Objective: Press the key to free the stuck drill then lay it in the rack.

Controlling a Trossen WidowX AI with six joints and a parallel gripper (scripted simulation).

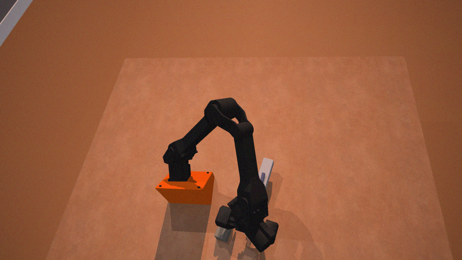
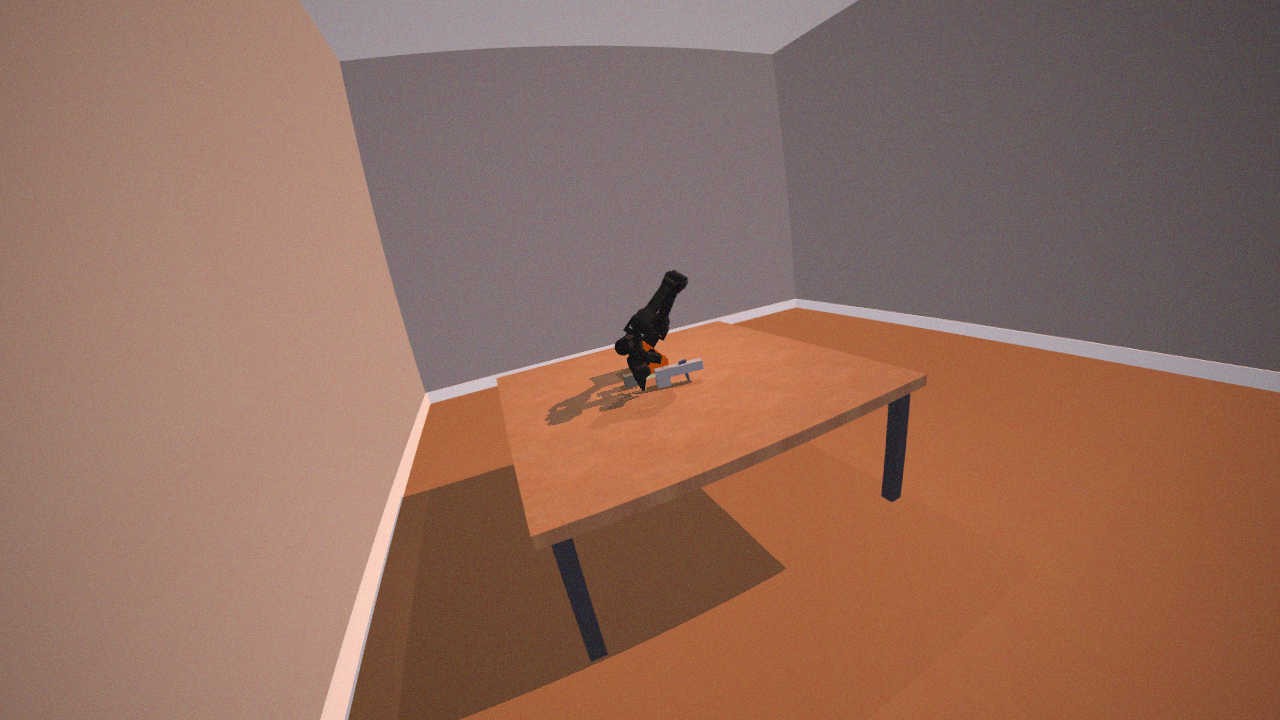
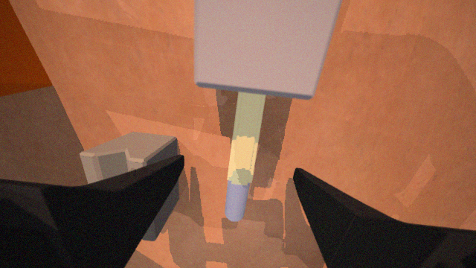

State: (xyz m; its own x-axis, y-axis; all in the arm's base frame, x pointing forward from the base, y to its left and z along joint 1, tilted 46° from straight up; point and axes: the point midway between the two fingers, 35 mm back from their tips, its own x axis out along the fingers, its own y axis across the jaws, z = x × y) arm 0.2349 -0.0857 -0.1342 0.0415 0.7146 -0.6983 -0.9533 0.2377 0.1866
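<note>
The grooved block lies 8 cm behind my gripper tip and 1 cm above it. From my gripper tip the other things lie so: blue-grey key 16 cm to the left, 5 cm ahead, 4 cm above; then pale grey fixture 14 cm to the left, 4 cm ahead, 3 cm above.
</note>
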